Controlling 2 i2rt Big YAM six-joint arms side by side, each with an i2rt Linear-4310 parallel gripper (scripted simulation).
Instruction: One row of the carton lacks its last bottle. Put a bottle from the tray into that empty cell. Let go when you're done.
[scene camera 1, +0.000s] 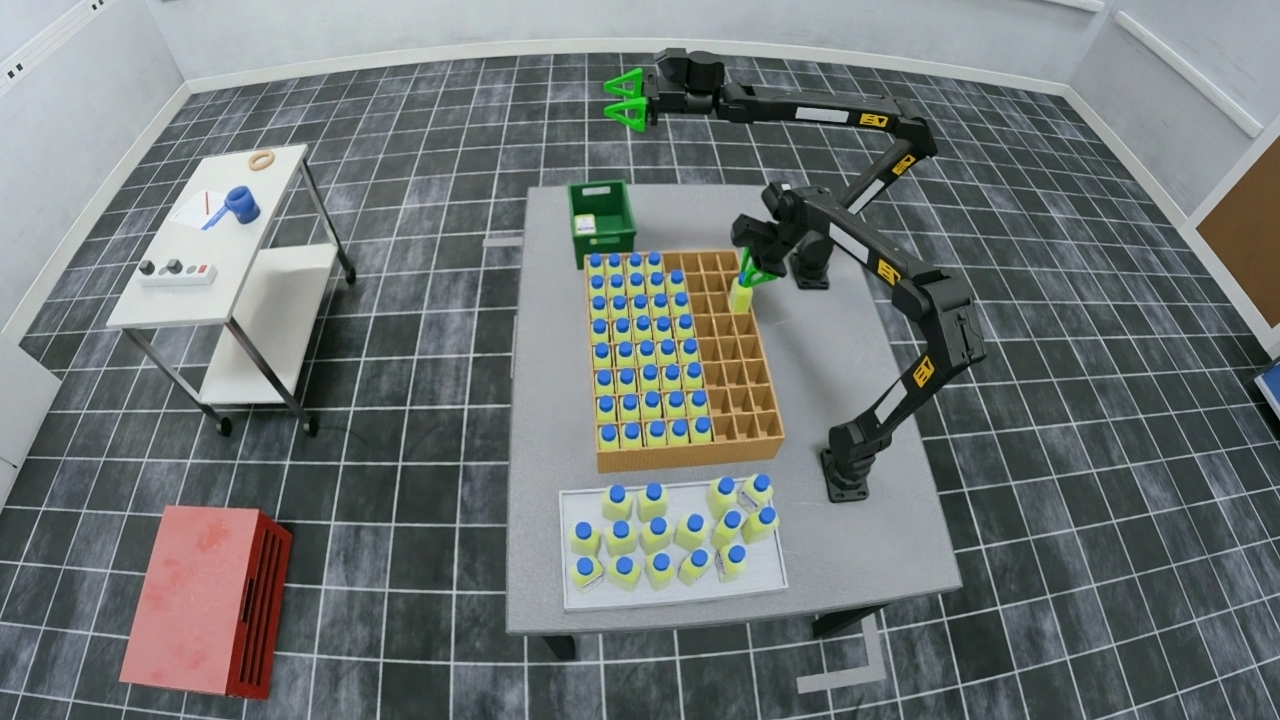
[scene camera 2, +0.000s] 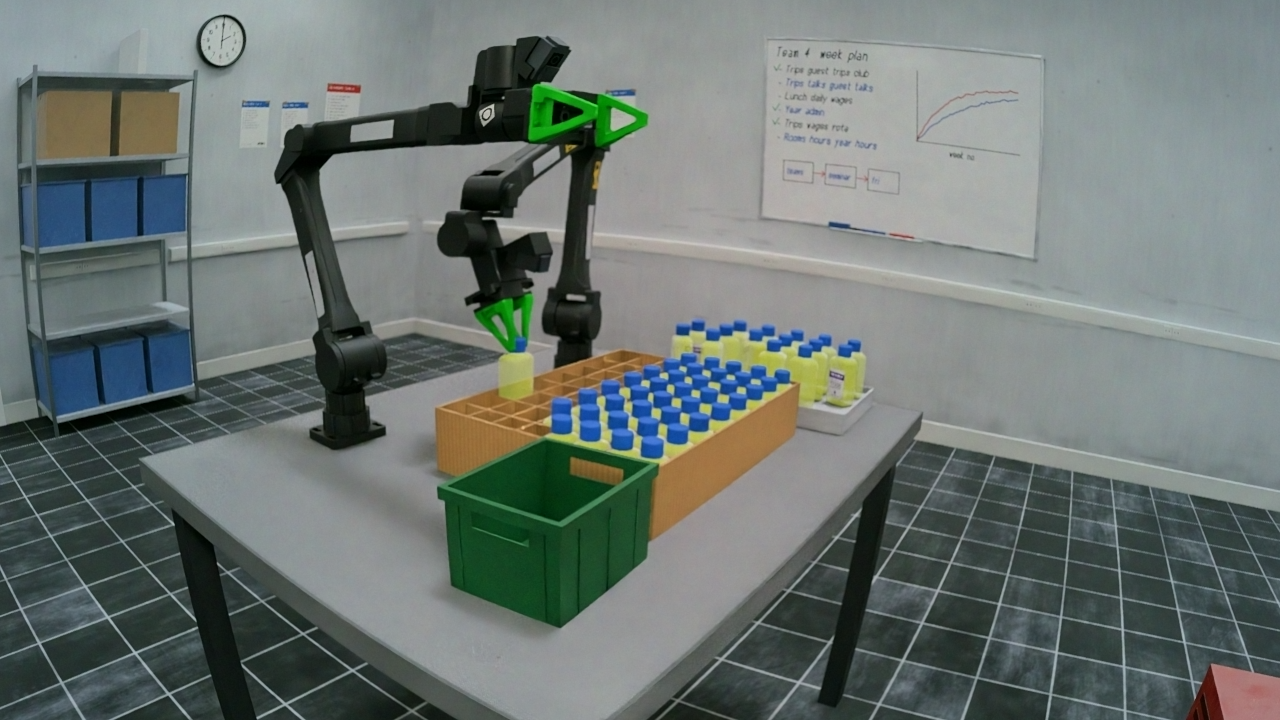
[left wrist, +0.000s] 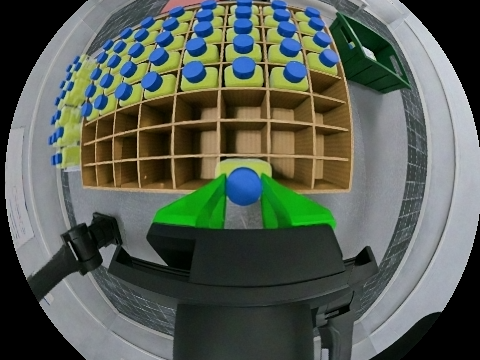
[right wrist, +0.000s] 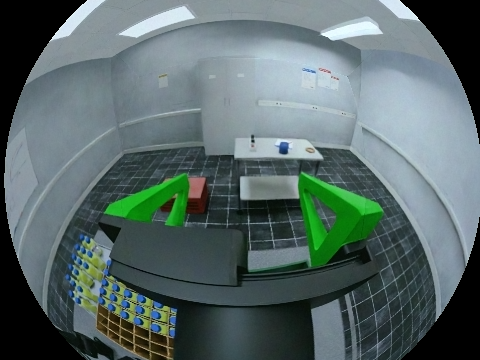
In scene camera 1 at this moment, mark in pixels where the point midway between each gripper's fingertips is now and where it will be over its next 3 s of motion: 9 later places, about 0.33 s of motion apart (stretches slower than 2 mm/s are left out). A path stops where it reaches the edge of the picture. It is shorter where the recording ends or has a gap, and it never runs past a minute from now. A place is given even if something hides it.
My left gripper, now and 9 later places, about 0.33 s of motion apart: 742, 282; 742, 284; 740, 287; 740, 293; 739, 294; 738, 298; 738, 298; 738, 298; 738, 297; 738, 296
My right gripper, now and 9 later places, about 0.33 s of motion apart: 604, 98; 605, 109; 616, 149; 637, 192; 666, 231; 698, 261; 726, 277; 745, 283; 751, 284; 751, 284
